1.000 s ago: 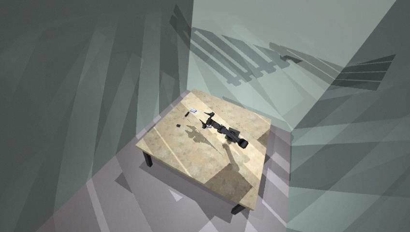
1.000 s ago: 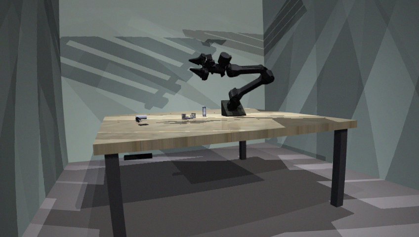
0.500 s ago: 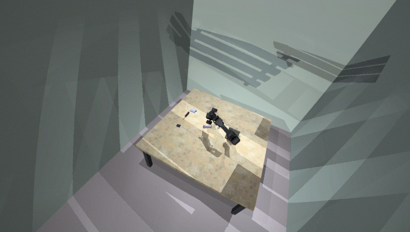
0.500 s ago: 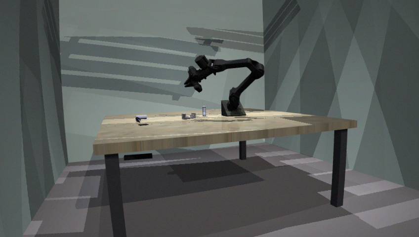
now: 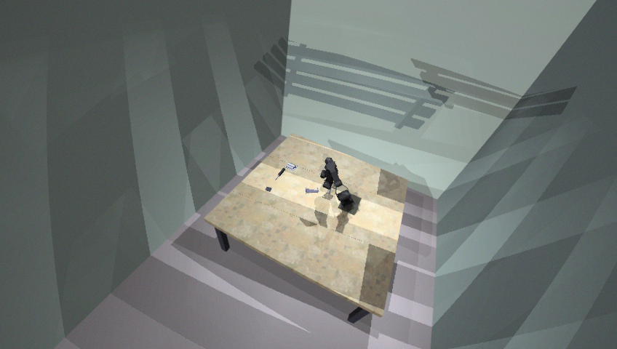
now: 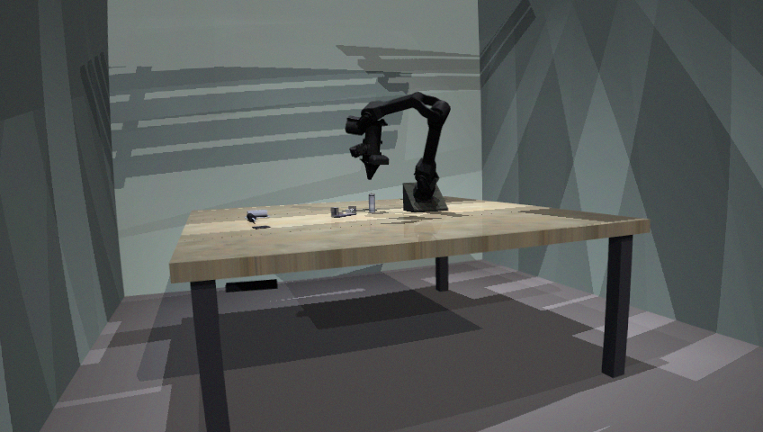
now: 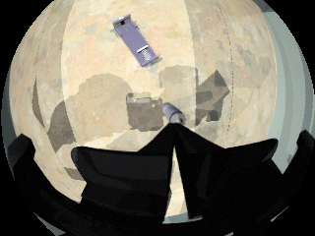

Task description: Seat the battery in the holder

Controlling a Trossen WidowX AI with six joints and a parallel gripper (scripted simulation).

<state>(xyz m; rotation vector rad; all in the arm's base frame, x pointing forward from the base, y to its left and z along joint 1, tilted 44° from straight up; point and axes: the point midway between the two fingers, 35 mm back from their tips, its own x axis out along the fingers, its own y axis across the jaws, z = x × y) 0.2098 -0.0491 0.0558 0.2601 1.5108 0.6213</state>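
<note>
Now: the battery 9 cm below my gripper tip, 3 cm to the right of it and 1 cm behind it. Round my gripper tip: small black block 39 cm ahead, 27 cm to the left, 12 cm below; then dark pen-like object 42 cm ahead, 11 cm below, 9 cm to the left.
</note>
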